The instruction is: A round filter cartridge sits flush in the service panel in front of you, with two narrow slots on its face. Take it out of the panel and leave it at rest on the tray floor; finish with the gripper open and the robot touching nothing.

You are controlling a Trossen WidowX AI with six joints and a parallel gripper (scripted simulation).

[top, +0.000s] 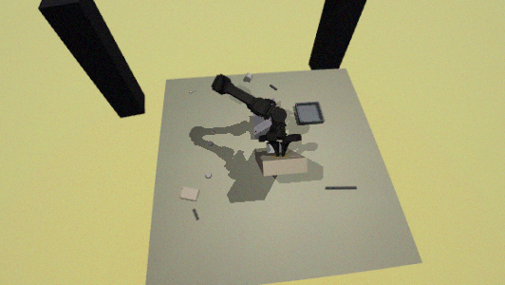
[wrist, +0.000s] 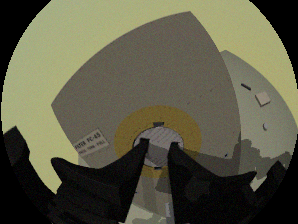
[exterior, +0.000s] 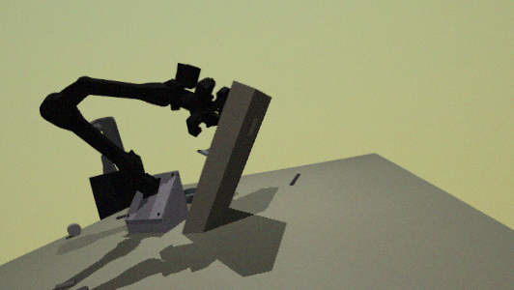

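My gripper tip is now 10 mm short of the round filter cartridge and 10 mm above it. Round my gripper tip: cream tile 30 mm behind, 460 mm to the right, 280 mm below; then dark-walled tray 380 mm behind, 330 mm to the left, 270 mm below.
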